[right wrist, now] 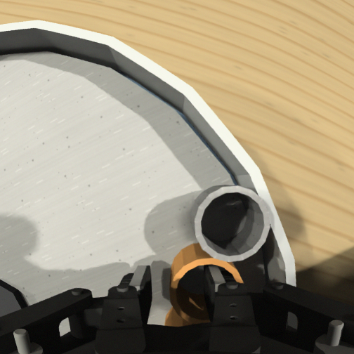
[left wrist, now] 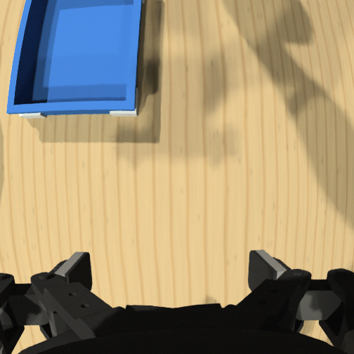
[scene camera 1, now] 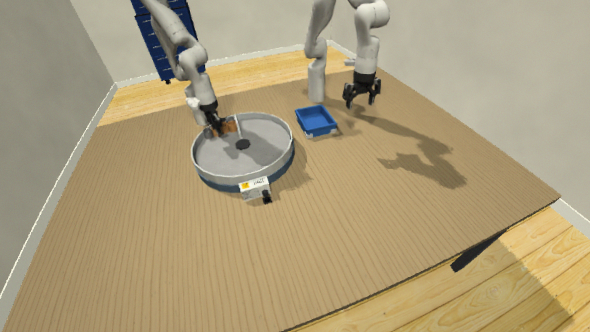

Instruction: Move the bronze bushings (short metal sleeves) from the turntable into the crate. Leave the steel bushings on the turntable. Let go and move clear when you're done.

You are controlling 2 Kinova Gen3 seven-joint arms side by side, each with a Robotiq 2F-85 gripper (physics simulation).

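Pixels of known places: left gripper, between the fingertips: [scene camera 1: 359, 106]; right gripper, between the fingertips: [scene camera 1: 217, 132]; left arm's base, origin of its link: [scene camera 1: 316, 98]; right arm's base, origin of its link: [scene camera 1: 205, 120].
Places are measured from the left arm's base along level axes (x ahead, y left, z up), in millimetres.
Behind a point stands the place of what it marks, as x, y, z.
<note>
The grey turntable [scene camera 1: 260, 162] {466, -417, 53} [right wrist: 75, 150] holds bronze bushings grouped beside its thin upright divider. One bronze bushing [right wrist: 182, 267] stands upright, with part of another bronze bushing [right wrist: 174, 318] below it in the right wrist view. A steel bushing [right wrist: 231, 257] stands against the wall, close beside the first. My right gripper [scene camera 1: 216, 129] {224, -561, 72} [right wrist: 177, 280] is open and low over the turntable; one finger overlaps the nearer bronze bushing's opening in the view. The blue crate [scene camera 1: 322, 131] {331, -102, 20} [left wrist: 75, 108] shows an empty floor. My left gripper [scene camera 1: 360, 103] {449, 0, 193} [left wrist: 169, 270] is open and empty above the table.
A white box [scene camera 1: 254, 189] {588, -464, 48} with a yellow label and a black knob sits at the turntable's front edge. The turntable has a raised rim and a dark centre hub [scene camera 1: 242, 144] {339, -467, 61}. A blue drawer cabinet [scene camera 1: 162, 55] stands behind the table [scene camera 1: 200, 260] {765, -678, 0}.
</note>
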